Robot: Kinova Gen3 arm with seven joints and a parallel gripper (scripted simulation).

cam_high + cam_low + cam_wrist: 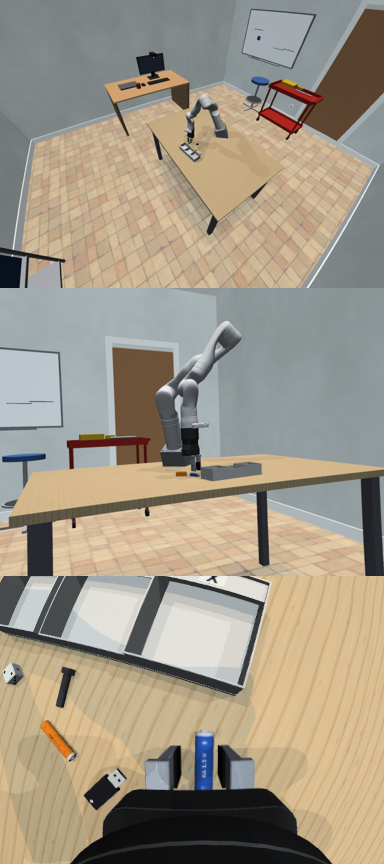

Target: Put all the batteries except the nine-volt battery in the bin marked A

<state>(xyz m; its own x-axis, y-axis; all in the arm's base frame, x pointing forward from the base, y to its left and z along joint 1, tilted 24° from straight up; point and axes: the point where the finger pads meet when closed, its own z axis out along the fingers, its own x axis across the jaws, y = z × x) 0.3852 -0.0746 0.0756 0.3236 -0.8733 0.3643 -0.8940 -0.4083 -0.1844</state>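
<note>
My gripper is now 4 cm above the blue cylindrical battery. Also, from my hand: black USB stick 5 cm behind, 7 cm to the left, 4 cm below; then orange cylindrical battery 3 cm behind, 12 cm to the left, 4 cm below; then orange nine-volt battery 5 cm behind, 3 cm to the right, 3 cm below.
</note>
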